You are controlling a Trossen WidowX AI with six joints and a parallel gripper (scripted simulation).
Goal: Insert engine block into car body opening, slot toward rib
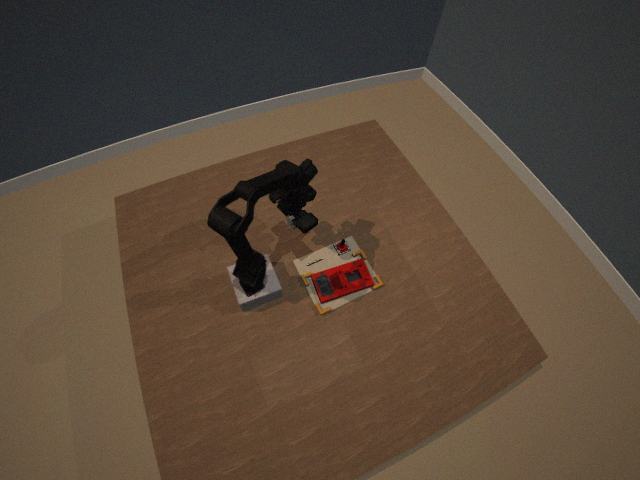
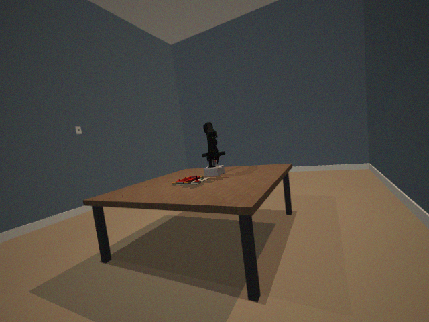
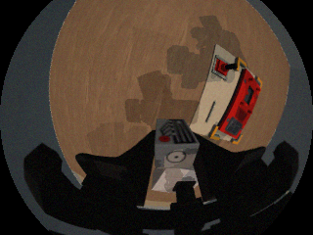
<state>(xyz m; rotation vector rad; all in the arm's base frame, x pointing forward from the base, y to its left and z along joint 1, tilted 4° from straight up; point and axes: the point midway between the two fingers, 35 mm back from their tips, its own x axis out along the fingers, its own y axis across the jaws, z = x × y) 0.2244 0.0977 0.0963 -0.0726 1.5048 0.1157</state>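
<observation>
The grey engine block lies 1 cm to the right of my gripper tip and 1 cm above it.
</observation>
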